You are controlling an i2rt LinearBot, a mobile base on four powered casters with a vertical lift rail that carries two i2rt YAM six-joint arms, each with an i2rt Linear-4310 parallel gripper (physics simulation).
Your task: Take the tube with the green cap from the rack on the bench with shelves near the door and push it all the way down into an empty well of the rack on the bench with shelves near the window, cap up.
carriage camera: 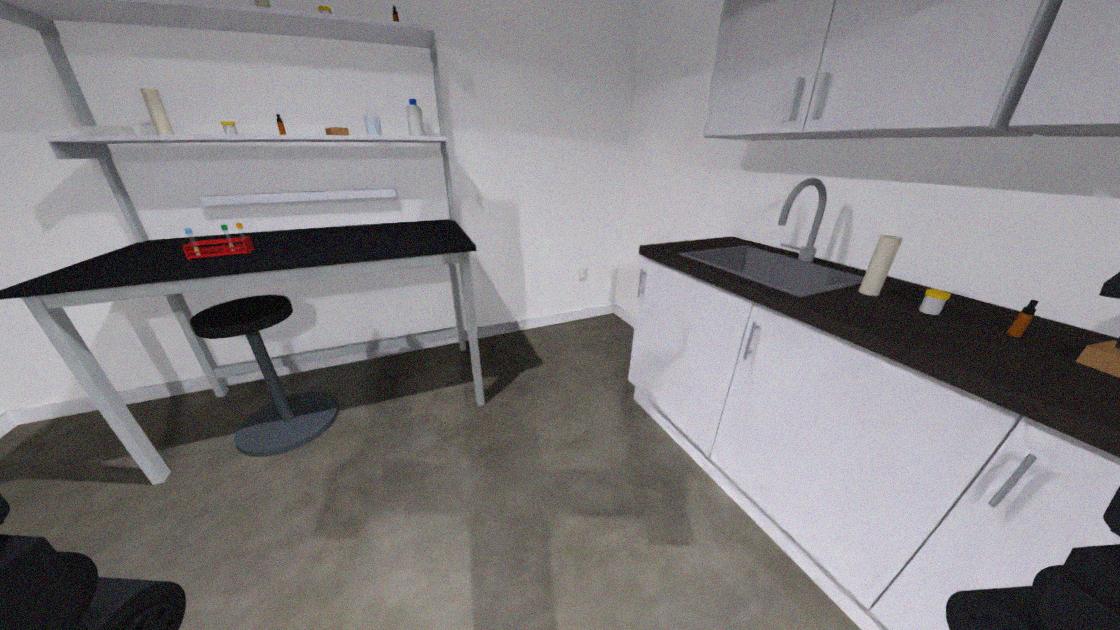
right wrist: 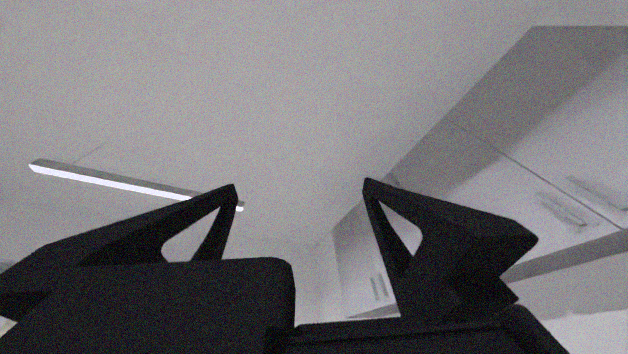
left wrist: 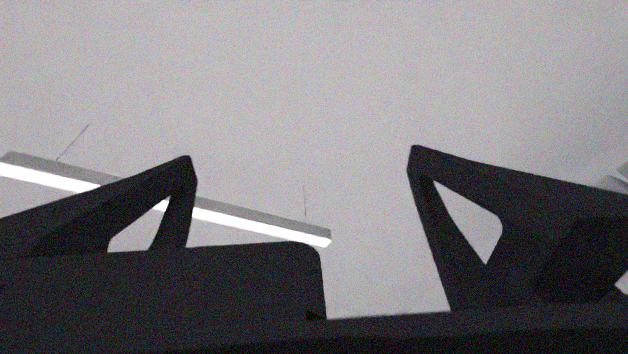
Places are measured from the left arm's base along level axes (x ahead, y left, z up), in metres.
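Pixels of known places: left gripper, fingertip midpoint: (left wrist: 303, 162); right gripper, fingertip midpoint: (right wrist: 300, 187).
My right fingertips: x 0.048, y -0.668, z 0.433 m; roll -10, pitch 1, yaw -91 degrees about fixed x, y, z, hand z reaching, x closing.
Behind a point stands the place of what it marks.
A red rack (carriage camera: 218, 252) @[z 0.061, x 1.231, y 1.080 m] stands on the black top of a bench with shelves (carriage camera: 328, 249) @[z 0.049, x 1.330, y 0.677 m] at the left of the carriage view. The tube with the green cap (carriage camera: 224, 228) @[z 0.156, x 1.247, y 1.030 m] stands upright in it, between a tube with a blue cap (carriage camera: 188, 231) @[z 0.158, x 1.181, y 1.116 m] and a tube with an orange cap (carriage camera: 239, 226) @[z 0.156, x 1.287, y 1.001 m]. Which of its wells are empty is too small to tell. A second rack does not show. My left gripper (left wrist: 303, 162) @[z 0.441, x 0.018, y -0.001 m] is open and empty, tilted up toward the ceiling. My right gripper (right wrist: 300, 187) @[z 0.433, x 0.048, y -0.668 m] is open and empty, also tilted upward. Both are far from the rack.
A black stool (carriage camera: 242, 315) @[z -0.205, x 1.191, y 1.046 m] stands at the bench's front. Along the right runs a white cabinet (carriage camera: 853, 438) @[z -0.252, x 0.578, y -1.115 m] with a sink (carriage camera: 771, 268) @[z -0.015, x 1.338, y -1.252 m], a paper roll (carriage camera: 880, 264) @[z 0.144, x 0.875, y -1.281 m], a yellow-lidded jar (carriage camera: 934, 302) @[z 0.080, x 0.737, y -1.344 m] and an amber bottle (carriage camera: 1021, 320) @[z 0.087, x 0.613, y -1.443 m]. Wall cabinets (carriage camera: 916, 62) @[z 0.668, x 0.963, y -1.252 m] hang above. Floor (carriage camera: 501, 470) @[z -0.865, x 0.987, y -0.069 m] lies between bench and cabinet.
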